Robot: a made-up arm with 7 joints. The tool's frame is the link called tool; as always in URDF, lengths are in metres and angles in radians. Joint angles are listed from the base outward.
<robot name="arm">
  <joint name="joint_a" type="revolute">
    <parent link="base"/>
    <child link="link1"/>
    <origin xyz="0.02 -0.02 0.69" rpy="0 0 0"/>
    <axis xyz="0 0 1"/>
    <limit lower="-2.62" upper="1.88"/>
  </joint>
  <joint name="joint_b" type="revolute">
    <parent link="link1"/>
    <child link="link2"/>
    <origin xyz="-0.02 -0.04 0.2" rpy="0 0 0"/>
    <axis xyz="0 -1 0"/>
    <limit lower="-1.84" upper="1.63"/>
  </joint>
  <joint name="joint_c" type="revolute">
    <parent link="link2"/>
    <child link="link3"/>
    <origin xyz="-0.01 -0.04 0.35" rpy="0 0 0"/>
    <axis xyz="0 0 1"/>
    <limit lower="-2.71" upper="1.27"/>
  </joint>
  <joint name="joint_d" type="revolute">
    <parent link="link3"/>
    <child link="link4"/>
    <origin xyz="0.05 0.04 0.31" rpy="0 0 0"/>
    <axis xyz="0 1 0"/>
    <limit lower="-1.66" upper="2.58"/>
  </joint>
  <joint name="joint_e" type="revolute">
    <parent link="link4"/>
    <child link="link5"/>
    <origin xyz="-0.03 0.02 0.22" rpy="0 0 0"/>
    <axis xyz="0 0 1"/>
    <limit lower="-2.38" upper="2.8"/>
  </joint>
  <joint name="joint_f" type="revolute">
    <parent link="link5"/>
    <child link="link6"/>
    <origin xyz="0.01 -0.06 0.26" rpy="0 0 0"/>
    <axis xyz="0 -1 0"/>
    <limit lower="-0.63" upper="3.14"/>
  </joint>
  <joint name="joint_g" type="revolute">
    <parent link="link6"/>
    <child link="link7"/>
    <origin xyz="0.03 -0.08 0.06" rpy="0 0 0"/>
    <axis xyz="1 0 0"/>
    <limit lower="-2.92" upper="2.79"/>
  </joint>
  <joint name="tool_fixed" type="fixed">
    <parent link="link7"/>
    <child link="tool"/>
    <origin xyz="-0.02 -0.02 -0.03" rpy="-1.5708 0 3.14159"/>
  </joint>
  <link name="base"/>
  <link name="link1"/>
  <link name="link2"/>
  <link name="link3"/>
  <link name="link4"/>
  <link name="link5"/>
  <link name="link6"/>
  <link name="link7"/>
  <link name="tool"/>
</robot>
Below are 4 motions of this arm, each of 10 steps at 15 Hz.
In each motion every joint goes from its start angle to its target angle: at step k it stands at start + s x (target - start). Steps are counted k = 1, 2, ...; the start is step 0. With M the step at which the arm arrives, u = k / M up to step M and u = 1 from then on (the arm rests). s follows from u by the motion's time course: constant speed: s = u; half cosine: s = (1 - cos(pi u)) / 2; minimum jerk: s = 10 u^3 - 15 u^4 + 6 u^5.
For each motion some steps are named. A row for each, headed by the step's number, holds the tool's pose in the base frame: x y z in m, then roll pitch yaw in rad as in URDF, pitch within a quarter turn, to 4 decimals.
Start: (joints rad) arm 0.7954 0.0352 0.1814 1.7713 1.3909 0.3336 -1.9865
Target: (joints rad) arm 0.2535 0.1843 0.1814 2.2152 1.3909 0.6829 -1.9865
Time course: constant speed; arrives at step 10
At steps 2, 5, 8, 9, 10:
2: 0.3764 0.3188 1.3035 -1.2927 -0.2617 -1.0690
5: 0.3884 0.2154 1.2596 -1.3438 -0.3216 -1.3181
8: 0.3738 0.1156 1.2175 -1.3853 -0.3928 -1.5654
9: 0.3633 0.0843 1.2040 -1.3967 -0.4187 -1.6476
10: 0.3501 0.0544 1.1907 -1.4069 -0.4457 -1.7297

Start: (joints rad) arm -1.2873 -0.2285 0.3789 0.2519 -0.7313 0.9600 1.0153
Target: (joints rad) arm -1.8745 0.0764 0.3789 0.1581 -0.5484 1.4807 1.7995
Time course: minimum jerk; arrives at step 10
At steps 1, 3, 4, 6, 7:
1: 0.0214 -0.3307 2.0247 -2.3166 0.5390 1.7028
3: -0.0174 -0.2706 2.0388 -2.4526 0.6720 1.6457
4: -0.0454 -0.2052 2.0497 -2.5834 0.8061 1.5890
6: -0.0662 -0.0390 2.0614 -2.8602 1.1272 1.4733
7: -0.0553 0.0317 2.0597 -2.9431 1.2636 1.4541

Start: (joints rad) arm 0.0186 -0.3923 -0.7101 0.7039 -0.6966 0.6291 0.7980
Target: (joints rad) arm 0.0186 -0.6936 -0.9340 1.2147 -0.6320 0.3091 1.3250
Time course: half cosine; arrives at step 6
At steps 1, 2, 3, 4, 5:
1: 0.6265 -0.3261 1.8290 -1.5634 -0.1192 1.8590
2: 0.6855 -0.3632 1.7577 -1.5447 -0.2282 1.7346
3: 0.7464 -0.4142 1.6533 -1.4968 -0.3405 1.5287
4: 0.7836 -0.4642 1.5449 -1.4296 -0.4012 1.2882
5: 0.7961 -0.4991 1.4656 -1.3781 -0.4091 1.0998

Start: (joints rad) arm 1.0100 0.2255 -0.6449 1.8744 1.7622 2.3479 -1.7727
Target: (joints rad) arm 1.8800 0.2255 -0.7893 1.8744 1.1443 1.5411 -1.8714
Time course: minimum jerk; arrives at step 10
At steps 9, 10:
9: 0.4352 0.2766 1.3725 -1.0139 -0.1472 -1.9992
10: 0.4343 0.2797 1.3730 -1.0089 -0.1493 -1.9862

